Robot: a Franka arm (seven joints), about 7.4 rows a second.
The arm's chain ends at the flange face. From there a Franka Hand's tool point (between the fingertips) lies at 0.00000 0.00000 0.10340 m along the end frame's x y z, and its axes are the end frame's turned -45 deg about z.
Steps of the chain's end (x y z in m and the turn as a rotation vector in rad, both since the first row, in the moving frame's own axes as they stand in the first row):
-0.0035 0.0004 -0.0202 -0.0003 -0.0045 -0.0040
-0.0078 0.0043 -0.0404 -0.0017 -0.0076 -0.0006
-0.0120 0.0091 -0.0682 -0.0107 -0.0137 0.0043
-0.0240 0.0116 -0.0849 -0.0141 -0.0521 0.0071
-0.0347 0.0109 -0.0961 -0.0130 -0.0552 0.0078
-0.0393 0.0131 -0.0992 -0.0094 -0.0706 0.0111
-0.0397 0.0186 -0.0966 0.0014 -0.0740 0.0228
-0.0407 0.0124 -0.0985 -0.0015 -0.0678 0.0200
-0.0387 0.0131 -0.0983 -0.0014 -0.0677 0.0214
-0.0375 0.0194 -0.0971 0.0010 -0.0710 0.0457
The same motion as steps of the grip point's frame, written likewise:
-0.0031 -0.0025 -0.0202 0.0030 -0.0034 -0.0040
-0.0092 -0.0029 -0.0404 0.0042 -0.0066 -0.0006
-0.0167 -0.0023 -0.0682 0.0021 -0.0173 0.0043
-0.0300 -0.0116 -0.0851 0.0269 -0.0468 0.0071
-0.0372 -0.0199 -0.0963 0.0298 -0.0482 0.0078
-0.0429 -0.0230 -0.0995 0.0433 -0.0566 0.0111
-0.0465 -0.0205 -0.0969 0.0533 -0.0513 0.0228
-0.0426 -0.0249 -0.0987 0.0469 -0.0490 0.0200
-0.0416 -0.0230 -0.0985 0.0469 -0.0489 0.0214
-0.0452 -0.0182 -0.0974 0.0509 -0.0495 0.0457

